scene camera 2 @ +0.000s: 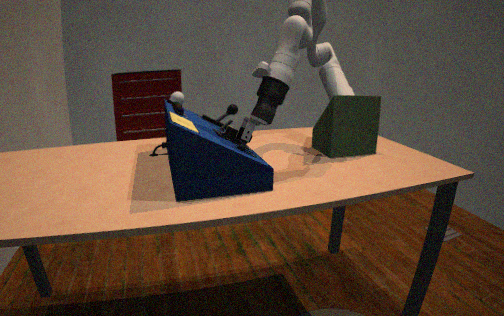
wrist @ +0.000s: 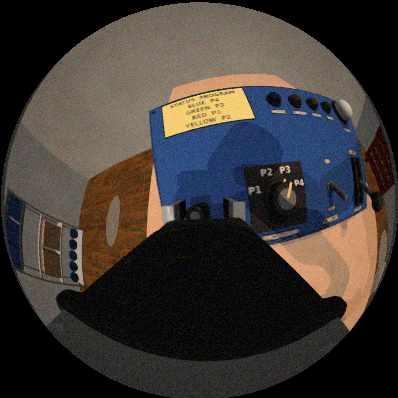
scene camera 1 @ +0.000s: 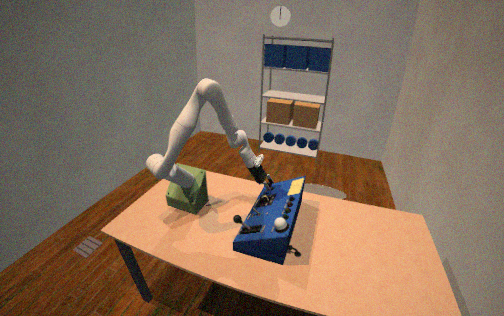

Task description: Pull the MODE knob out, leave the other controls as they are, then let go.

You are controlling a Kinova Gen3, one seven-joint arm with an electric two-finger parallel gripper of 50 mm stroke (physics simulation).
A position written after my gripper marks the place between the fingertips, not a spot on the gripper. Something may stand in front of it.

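Observation:
I can see my gripper (scene camera 2: 241, 140), and I find it in the wrist view (wrist: 204, 206) as well. There is also a rotary selector (wrist: 281, 197).

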